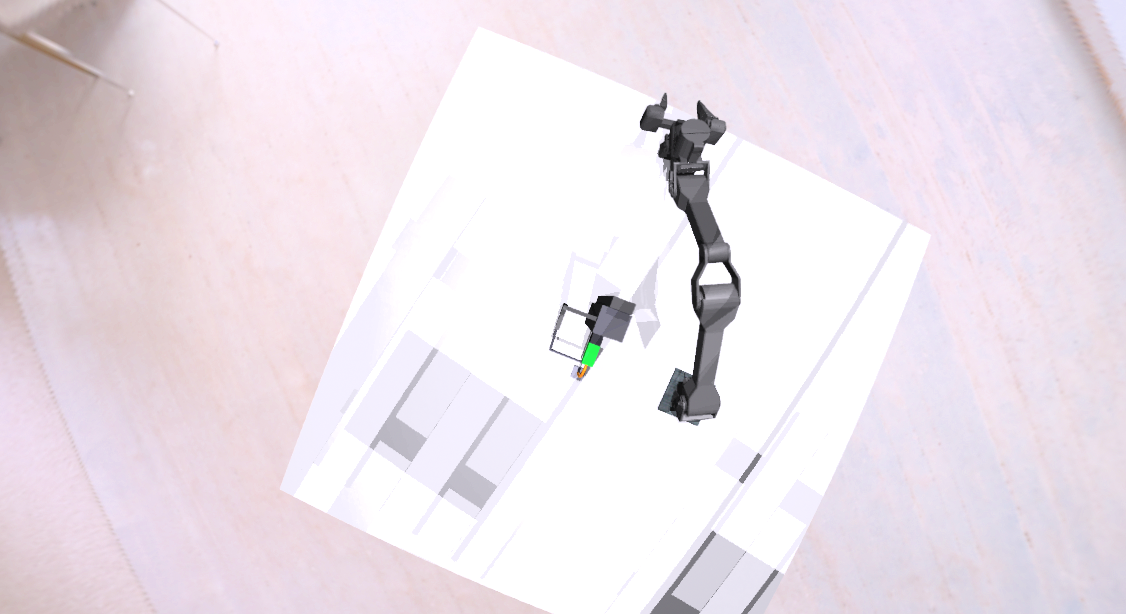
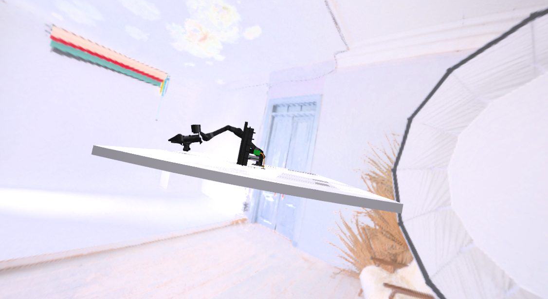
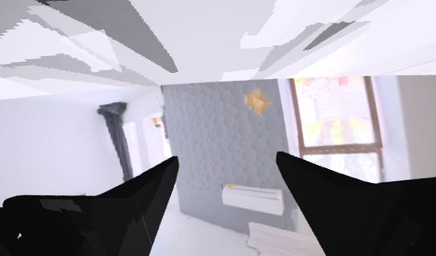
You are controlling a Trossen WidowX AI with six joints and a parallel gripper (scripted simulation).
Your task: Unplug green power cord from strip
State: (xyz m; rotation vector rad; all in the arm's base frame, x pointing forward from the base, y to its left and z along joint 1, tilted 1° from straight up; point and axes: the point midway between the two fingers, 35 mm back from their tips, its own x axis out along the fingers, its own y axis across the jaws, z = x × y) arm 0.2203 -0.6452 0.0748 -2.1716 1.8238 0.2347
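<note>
The green plug is 40 mm ahead of my gripper tip, 610 mm to the left of it and 50 mm above it. Also, from my gripper tip: black power strip: 30 mm ahead, 540 mm to the left, 70 mm above.
</note>
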